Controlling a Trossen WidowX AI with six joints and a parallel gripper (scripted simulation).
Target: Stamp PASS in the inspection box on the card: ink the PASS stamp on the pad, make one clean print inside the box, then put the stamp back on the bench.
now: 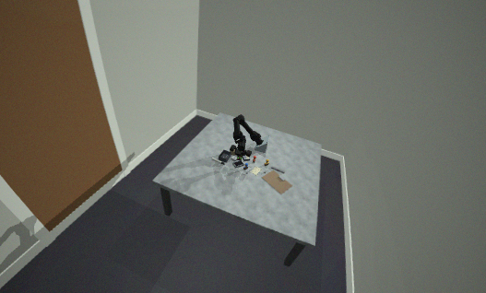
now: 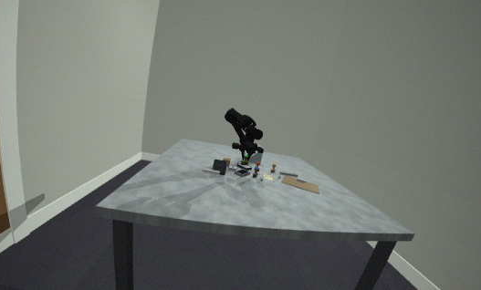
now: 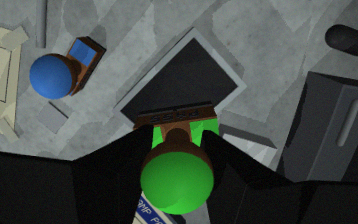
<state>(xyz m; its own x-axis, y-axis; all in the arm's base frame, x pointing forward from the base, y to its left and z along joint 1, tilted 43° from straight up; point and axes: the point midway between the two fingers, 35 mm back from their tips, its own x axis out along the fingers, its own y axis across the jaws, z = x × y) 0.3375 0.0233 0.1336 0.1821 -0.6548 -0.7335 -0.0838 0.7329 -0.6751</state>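
My gripper tip is 170 mm to the right of the cream card, 90 mm above it and 20 mm past it. From my gripper tip the other things lie so: dark tray: 150 mm to the right, 70 mm below, 10 mm behind; tan box: 120 mm behind, 110 mm to the right, 60 mm below; green stamp: right at my gripper tip.
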